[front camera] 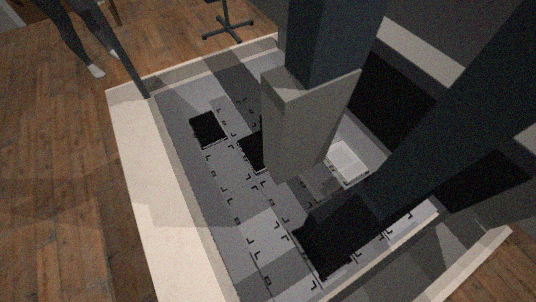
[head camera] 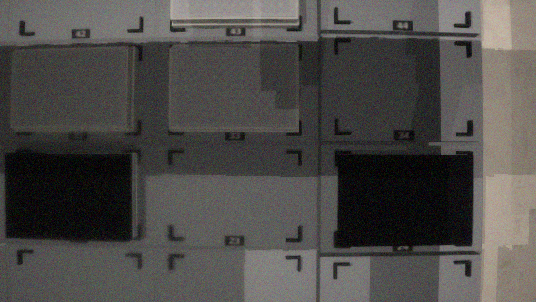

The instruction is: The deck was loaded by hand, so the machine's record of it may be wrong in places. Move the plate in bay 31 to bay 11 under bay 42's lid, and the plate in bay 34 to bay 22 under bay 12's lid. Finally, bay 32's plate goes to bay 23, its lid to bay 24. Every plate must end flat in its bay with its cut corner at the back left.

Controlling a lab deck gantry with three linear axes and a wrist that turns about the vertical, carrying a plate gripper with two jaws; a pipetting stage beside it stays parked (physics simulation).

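Places are measured from the robot's base along level axes (x ahead, y left, z up), in centimetres.
Pixels of known places: robot's base at its link origin: [front camera: 189, 122].
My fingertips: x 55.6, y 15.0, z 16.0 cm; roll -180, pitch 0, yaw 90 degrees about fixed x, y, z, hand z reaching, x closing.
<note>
Ahead of a thing's pixels: the offset from my fingertips to its top centre. "*": to the spot under its first point.
The black lid @(dx -0.1, dy +0.0, dz -13.8 cm) [head camera: 405, 200] covers most of bay 24's marks in the head view. Bay 32's uncovered grey plate @(dx -32.8, dy +10.7, dz -14.6 cm) [head camera: 70, 90] lies at upper left. A black-lidded plate @(dx -32.8, dy +0.0, dz -14.3 cm) [head camera: 68, 196] [front camera: 250, 149] sits in bay 22; a pale edge shows at its right in the head view. Bay 23 @(* dx -16.3, dy -1.0, dz -16.0 cm) [head camera: 235, 205] stands unoccupied between them. Another black-topped plate @(dx -49.2, dy -10.7, dz -14.3 cm) [front camera: 207, 130] is in bay 11 in the front view. My gripper's dark body is low at the near right in the front view, around bay 24, and blends with the black there. Its jaws are hidden, and cut corners are unreadable.
A grey plate @(dx -16.4, dy +10.7, dz -14.6 cm) [head camera: 215, 87] is in bay 33 and a pale plate @(dx -16.4, dy +21.4, dz -14.6 cm) [head camera: 235, 11] [front camera: 347, 162] in bay 43. The parked beige stage [front camera: 305, 125] rises over the middle of the deck. The pale deck wall [front camera: 145, 200] runs along the left in the front view.
</note>
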